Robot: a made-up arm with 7 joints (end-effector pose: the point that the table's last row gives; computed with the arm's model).
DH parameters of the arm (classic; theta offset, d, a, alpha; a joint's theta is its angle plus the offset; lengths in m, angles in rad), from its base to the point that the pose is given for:
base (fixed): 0 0 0 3.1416
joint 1: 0 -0.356 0 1.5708
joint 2: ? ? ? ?
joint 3: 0 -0.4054 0 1.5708
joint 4: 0 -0.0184 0 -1.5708
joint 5: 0 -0.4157 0 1.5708
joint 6: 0 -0.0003 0 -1.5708
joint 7: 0 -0.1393 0 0
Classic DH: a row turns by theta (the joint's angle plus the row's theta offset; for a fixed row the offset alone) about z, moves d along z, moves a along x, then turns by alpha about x.
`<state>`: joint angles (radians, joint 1 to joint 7).
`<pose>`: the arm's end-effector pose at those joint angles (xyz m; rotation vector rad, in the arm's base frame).
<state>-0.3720 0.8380 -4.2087 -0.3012 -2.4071 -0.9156 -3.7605</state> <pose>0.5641 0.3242 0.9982 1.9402 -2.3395 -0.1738</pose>
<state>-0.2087 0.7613 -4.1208 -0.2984 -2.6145 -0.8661 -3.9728</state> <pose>0.5833 0.2070 1.0366 2.0916 -2.2478 -0.3231</pose>
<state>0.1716 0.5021 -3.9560 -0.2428 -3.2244 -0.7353 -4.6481</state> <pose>0.4596 -0.0560 1.1649 -2.4458 1.3628 0.4283</pose>
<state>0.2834 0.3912 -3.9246 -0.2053 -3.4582 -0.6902 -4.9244</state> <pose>0.3638 -0.1043 1.2110 -2.5265 0.8619 0.2833</pose>
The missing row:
joint 2: 0 -0.0088 0 -1.5708
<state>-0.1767 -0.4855 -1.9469 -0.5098 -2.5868 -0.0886 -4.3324</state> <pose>-0.2648 -0.2939 1.2026 0.4037 2.9145 0.6716</pose>
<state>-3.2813 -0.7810 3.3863 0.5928 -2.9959 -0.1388 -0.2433</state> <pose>0.8262 0.0250 0.7439 -0.0941 -1.6452 0.0217</pose>
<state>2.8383 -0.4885 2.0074 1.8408 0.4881 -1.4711 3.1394</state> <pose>0.1776 0.5095 0.6482 1.9602 -1.8782 0.5407</pose>
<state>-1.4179 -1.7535 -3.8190 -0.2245 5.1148 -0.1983 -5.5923</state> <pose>-0.2506 -0.9122 0.2600 -1.3562 0.6719 -0.0395</pose>
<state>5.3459 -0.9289 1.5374 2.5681 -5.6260 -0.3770 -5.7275</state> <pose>0.2955 -0.1691 0.3567 1.9280 -0.0272 -2.2848</pose>
